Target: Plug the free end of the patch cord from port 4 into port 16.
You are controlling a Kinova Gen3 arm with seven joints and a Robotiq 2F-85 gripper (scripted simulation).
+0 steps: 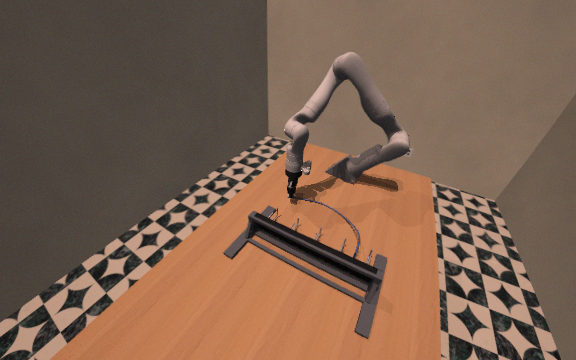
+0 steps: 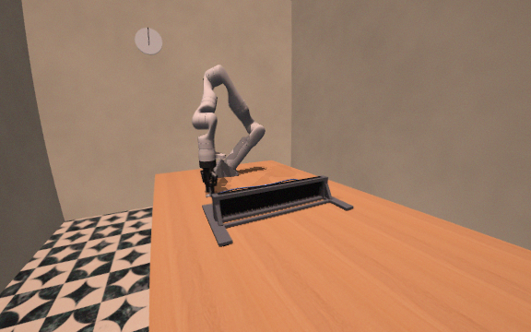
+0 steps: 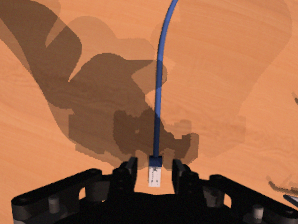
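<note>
The patch cord plug is 1 cm to the right of my hand and 3 cm below it.
</note>
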